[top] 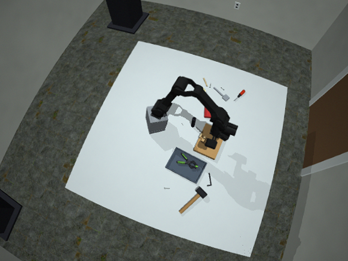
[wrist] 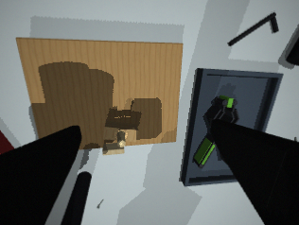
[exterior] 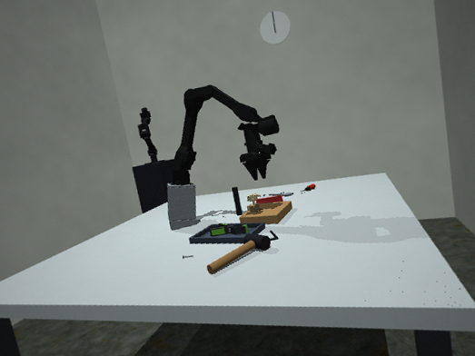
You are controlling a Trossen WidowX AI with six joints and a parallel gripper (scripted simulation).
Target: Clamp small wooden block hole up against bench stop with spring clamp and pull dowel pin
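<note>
Right now my hand is 140 mm above the dowel pin, 50 mm past it and 20 mm to the right of it. Round my hand: dark tray (180 mm to the right, 180 mm below, 90 mm behind); wooden board (180 mm below, 30 mm to the left, 10 mm behind); small wooden block (150 mm below, 50 mm behind, 20 mm to the left).
</note>
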